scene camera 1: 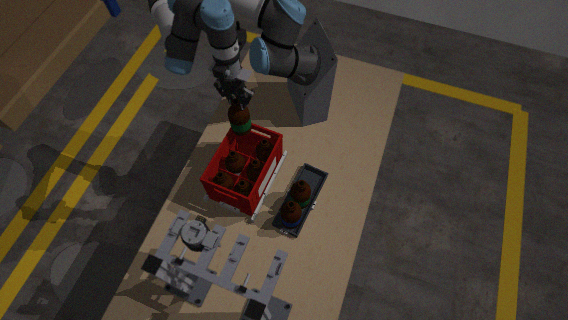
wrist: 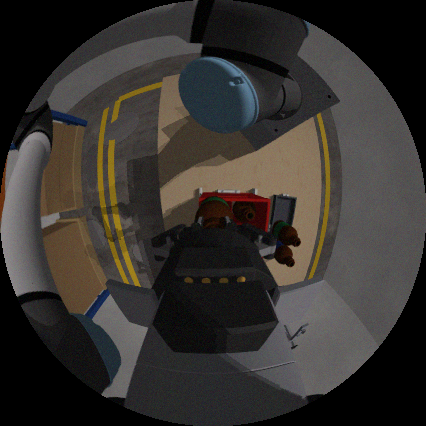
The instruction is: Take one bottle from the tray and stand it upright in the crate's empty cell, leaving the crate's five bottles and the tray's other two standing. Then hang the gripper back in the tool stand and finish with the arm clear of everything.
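Frame: origin at the arm's base, x ahead, y left, z up, level; metres.
Where they show: arm's base, origin of its link: [scene camera 1: 307,65] [wrist: 271,91].
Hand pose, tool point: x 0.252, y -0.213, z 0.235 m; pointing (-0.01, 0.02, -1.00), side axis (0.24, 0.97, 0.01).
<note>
Things, the pixels of their top centre, and the offset from my tool point. "pt": a spot on its surface instead.
- brown bottle with a green band, centre of its top: [wrist: 214,233] [scene camera 1: 236,101] dx +0.006, dy +0.002, dz -0.154 m
- dark tray, a spot on its surface: [scene camera 1: 313,175] [wrist: 283,201] pt dx +0.081, dy +0.286, dz -0.480 m
- green-banded bottle, centre of its top: [scene camera 1: 301,183] [wrist: 297,242] dx +0.189, dy +0.246, dz -0.326 m
- blue-banded bottle, centre of its top: [scene camera 1: 291,204] [wrist: 291,263] dx +0.269, dy +0.222, dz -0.326 m
- round grey tool, centre of its top: [scene camera 1: 194,230] dx +0.451, dy -0.014, dz -0.126 m
My gripper [scene camera 1: 241,102] [wrist: 214,221] is shut on a brown bottle with a green band [scene camera 1: 239,119] [wrist: 213,209]. The bottle looks about upright, and its lower end overlaps the far-left corner of the red crate [scene camera 1: 212,189] [wrist: 267,211] in the scene view; its exact height over the rim is hard to tell. The crate's far-left cell is empty, and five brown bottles stand in the other cells. The dark tray [scene camera 1: 313,175] [wrist: 283,206] holds a green-banded bottle [scene camera 1: 300,191] [wrist: 286,233] and a blue-banded bottle [scene camera 1: 291,214] [wrist: 284,255], both standing.
The grey tool stand [scene camera 1: 238,254] is at the near end of the table, with a round grey tool [scene camera 1: 194,234] hanging at its left side. The arm's slanted grey mount [scene camera 1: 318,95] rises behind the crate. A large cardboard box [scene camera 1: 45,47] is at the upper left.
</note>
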